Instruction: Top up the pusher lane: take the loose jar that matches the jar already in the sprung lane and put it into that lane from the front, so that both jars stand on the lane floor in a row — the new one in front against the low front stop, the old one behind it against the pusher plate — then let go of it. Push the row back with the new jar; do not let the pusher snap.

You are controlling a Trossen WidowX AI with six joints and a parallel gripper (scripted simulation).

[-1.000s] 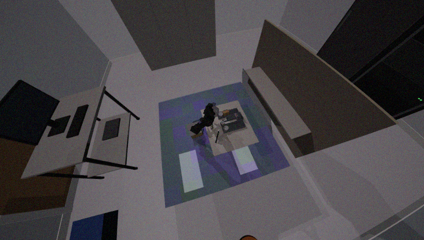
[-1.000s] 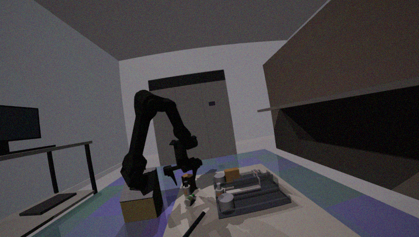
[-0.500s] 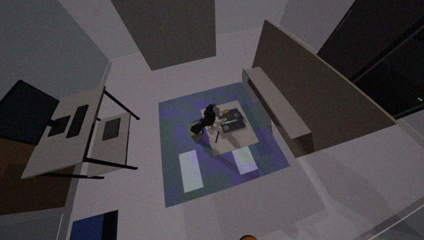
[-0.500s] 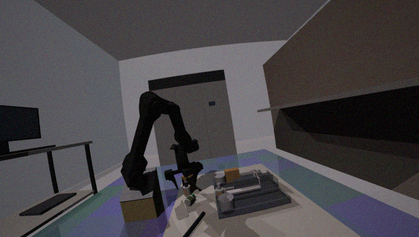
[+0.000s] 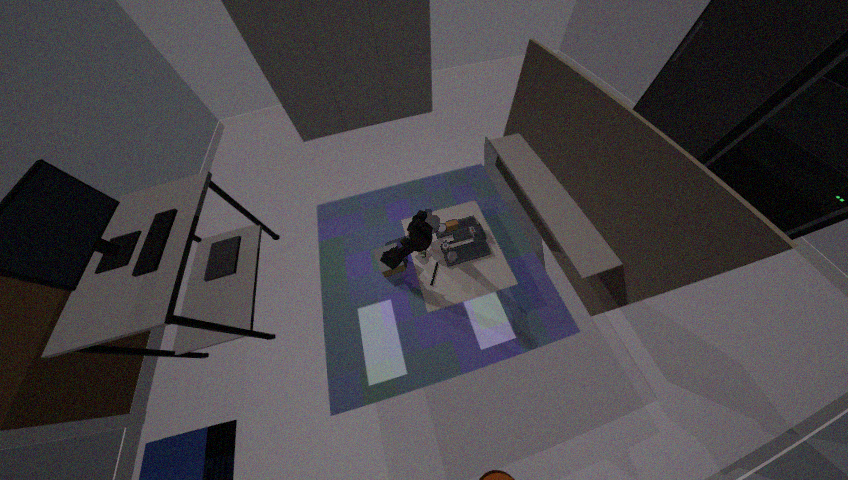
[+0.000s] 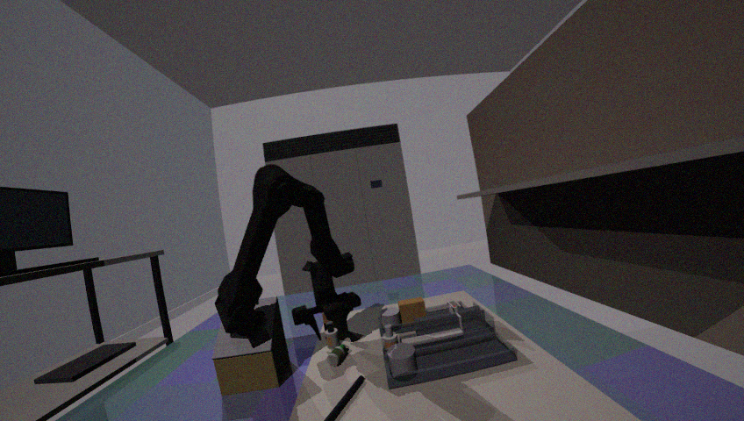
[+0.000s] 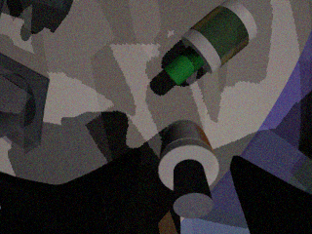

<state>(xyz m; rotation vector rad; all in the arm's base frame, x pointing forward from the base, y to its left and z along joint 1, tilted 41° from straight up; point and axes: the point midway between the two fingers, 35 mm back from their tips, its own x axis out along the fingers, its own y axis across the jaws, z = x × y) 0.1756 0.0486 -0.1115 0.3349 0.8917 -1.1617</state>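
Right now the brown box is 7 cm to the left of my gripper tip and 1 cm above it. From my gripper tip the other things lie so: dark grey lane rack (31 cm ahead, 4 cm to the right, 1 cm below); black rod (6 cm ahead, 22 cm to the right, 2 cm below).
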